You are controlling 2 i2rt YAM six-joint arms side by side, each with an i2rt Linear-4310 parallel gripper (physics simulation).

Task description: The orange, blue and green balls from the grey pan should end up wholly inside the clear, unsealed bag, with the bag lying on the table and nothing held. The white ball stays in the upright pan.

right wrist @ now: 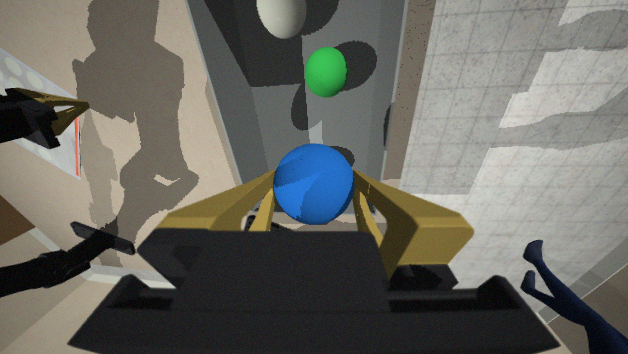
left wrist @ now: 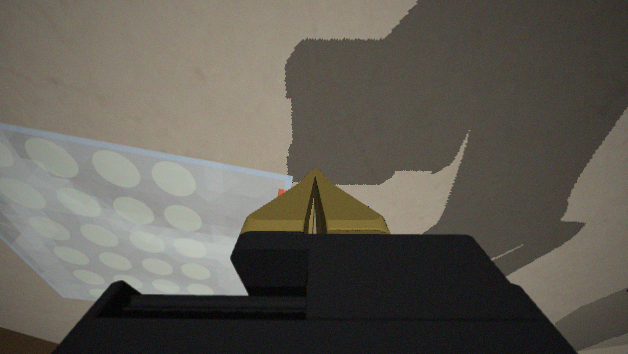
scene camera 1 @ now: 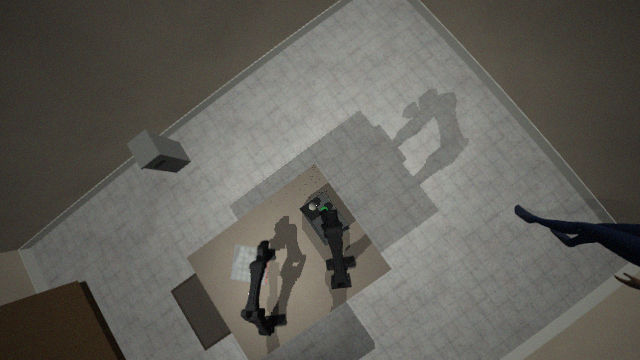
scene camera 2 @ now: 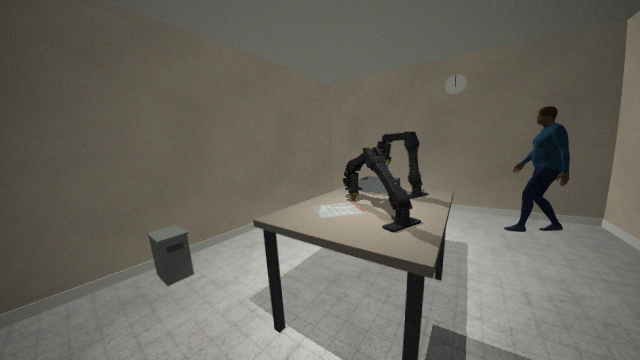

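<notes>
The clear bag (scene camera 1: 241, 262) (scene camera 2: 335, 210) (left wrist: 125, 225) (right wrist: 20, 75) lies flat on the table, with pale dots and an orange strip (right wrist: 77, 145) along one edge. My left gripper (scene camera 2: 354, 200) (left wrist: 315, 176) (right wrist: 87, 104) is shut and empty, its tips close to that edge; contact is unclear. My right gripper (right wrist: 314, 177) is shut on the blue ball (right wrist: 314, 192) above the upright grey pan (scene camera 1: 312, 225) (scene camera 2: 372, 186) (right wrist: 220, 90). The green ball (scene camera 1: 324, 208) (right wrist: 326, 71) and white ball (scene camera 1: 312, 206) (right wrist: 282, 15) lie in the pan. The orange ball does not show.
Both arms stand on the wooden table (scene camera 1: 220, 255) (scene camera 2: 300, 225). A person (scene camera 2: 550, 150) stands on the floor beyond the table. A grey bin (scene camera 1: 159, 150) (scene camera 2: 171, 255) stands by the wall. A brown piece of furniture (scene camera 1: 50, 320) is at the lower left in scene camera 1.
</notes>
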